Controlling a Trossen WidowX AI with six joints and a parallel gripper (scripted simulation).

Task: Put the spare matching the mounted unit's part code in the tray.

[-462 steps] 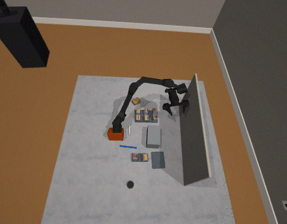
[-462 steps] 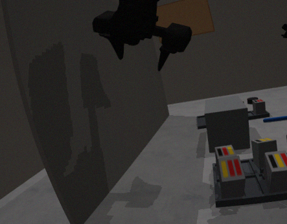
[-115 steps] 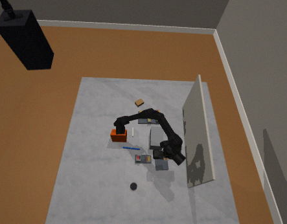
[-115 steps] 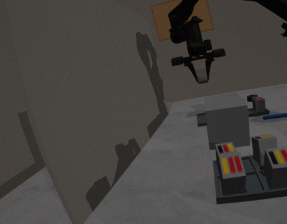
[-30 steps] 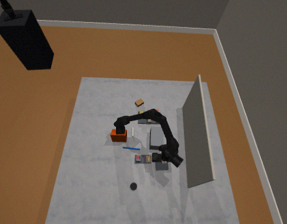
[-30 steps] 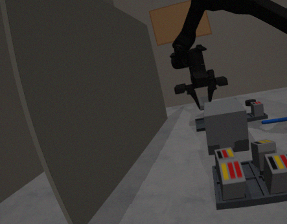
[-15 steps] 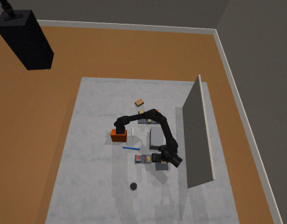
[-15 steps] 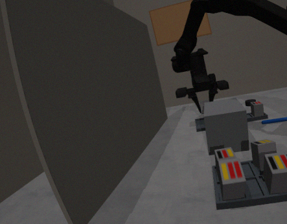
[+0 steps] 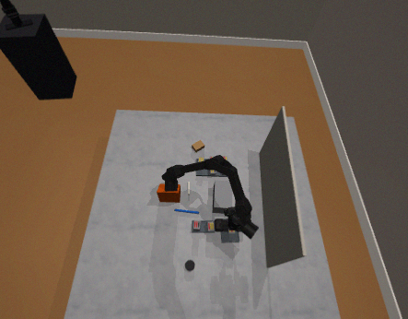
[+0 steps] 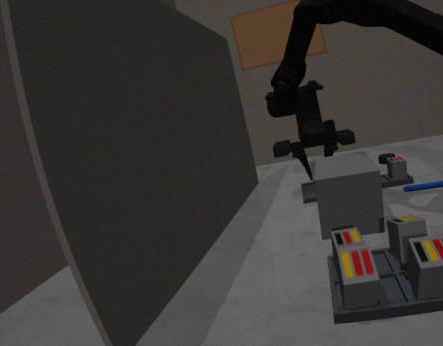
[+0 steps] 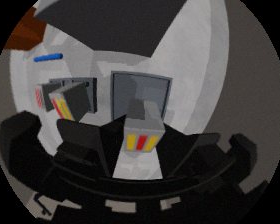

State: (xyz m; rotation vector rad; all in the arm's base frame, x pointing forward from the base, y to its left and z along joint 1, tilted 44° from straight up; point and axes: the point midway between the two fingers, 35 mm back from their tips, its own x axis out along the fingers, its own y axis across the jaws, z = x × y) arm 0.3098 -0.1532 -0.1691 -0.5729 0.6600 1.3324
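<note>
Right now the grey spare is 3 cm above my gripper tip. Also, from my gripper tip: rack: 14 cm behind, 4 cm to the left, 2 cm below; grey box: 19 cm to the left, 2 cm behind, 2 cm above; flat grey tray: 3 cm below.
</note>
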